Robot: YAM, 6 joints.
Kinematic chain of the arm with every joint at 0, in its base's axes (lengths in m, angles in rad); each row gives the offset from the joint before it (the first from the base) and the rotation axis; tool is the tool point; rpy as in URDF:
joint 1: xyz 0 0 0.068 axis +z
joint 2: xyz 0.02 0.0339 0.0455 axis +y
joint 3: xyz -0.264 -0.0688 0 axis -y
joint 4: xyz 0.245 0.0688 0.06 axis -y
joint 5: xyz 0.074 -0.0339 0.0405 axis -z
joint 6: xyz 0.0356 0 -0.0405 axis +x
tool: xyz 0 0 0 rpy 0 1.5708 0
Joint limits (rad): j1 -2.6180..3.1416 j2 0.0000..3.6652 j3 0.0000..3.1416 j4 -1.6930..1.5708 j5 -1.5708..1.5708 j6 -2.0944..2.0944
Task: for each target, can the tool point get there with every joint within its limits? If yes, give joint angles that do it. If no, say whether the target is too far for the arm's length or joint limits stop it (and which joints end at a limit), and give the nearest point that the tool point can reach.
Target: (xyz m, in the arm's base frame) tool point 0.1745 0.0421 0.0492
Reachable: yes | joints 0.3241 2.1494 0.7660 -1.2042 0.4553 0.9502
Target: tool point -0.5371 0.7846 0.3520
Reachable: no: too far | nearest point -0.3538 0.5168 0.2688 | short by 0.335 m
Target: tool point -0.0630 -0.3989 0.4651
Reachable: yes | joints -1.7455 1.7016 1.6847 0.3349 -0.2063 -1.1887
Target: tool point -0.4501 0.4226 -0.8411
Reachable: no: too far | nearest point -0.2892 0.2715 -0.3487 | short by 0.540 m
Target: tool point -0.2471 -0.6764 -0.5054
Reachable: no: too far | nearest point -0.1717 -0.4700 -0.2784 | short by 0.316 m
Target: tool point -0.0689 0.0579 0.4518
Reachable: yes | joints 2.1733 0.8789 1.5389 -1.3339 -0.7386 0.4862
